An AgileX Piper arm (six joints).
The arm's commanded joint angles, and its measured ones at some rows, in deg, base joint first. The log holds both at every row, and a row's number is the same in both.
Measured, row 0:
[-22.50, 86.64, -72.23, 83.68, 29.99, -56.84]
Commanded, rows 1 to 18:
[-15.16, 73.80, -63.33, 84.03, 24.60, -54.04]
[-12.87, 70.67, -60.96, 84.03, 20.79, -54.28]
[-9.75, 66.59, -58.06, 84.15, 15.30, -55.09]
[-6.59, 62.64, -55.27, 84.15, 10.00, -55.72]
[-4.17, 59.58, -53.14, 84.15, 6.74, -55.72]
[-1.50, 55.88, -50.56, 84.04, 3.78, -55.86]
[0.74, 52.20, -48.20, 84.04, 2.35, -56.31]
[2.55, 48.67, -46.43, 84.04, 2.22, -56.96]
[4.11, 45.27, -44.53, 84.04, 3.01, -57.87]
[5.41, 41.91, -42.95, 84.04, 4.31, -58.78]
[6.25, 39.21, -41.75, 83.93, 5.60, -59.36]
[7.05, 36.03, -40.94, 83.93, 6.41, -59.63]
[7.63, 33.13, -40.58, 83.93, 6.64, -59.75]
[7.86, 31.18, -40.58, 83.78, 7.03, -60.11]
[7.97, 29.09, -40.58, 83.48, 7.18, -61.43]
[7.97, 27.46, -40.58, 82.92, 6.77, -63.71]
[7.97, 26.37, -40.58, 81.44, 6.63, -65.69]
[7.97, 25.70, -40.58, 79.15, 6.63, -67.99]
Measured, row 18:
[7.56, 30.21, -41.06, 83.52, 6.88, -60.55]
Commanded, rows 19 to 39:
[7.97, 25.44, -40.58, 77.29, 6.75, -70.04]
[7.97, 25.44, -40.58, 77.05, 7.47, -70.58]
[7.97, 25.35, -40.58, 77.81, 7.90, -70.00]
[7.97, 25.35, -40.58, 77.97, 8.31, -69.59]
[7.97, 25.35, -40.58, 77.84, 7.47, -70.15]
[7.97, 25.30, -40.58, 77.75, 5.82, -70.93]
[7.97, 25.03, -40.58, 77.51, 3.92, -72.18]
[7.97, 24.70, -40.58, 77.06, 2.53, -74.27]
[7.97, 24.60, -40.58, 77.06, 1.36, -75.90]
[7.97, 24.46, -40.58, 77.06, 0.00, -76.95]
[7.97, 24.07, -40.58, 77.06, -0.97, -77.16]
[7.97, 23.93, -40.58, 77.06, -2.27, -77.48]
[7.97, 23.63, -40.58, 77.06, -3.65, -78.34]
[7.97, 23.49, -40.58, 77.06, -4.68, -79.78]
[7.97, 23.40, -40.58, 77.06, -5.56, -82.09]
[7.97, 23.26, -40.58, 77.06, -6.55, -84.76]
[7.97, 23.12, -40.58, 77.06, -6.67, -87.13]
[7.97, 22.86, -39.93, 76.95, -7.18, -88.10]
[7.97, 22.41, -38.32, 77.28, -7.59, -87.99]
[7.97, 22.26, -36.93, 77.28, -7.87, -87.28]
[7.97, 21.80, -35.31, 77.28, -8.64, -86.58]
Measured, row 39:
[7.92, 23.02, -39.95, 77.26, -6.52, -85.33]
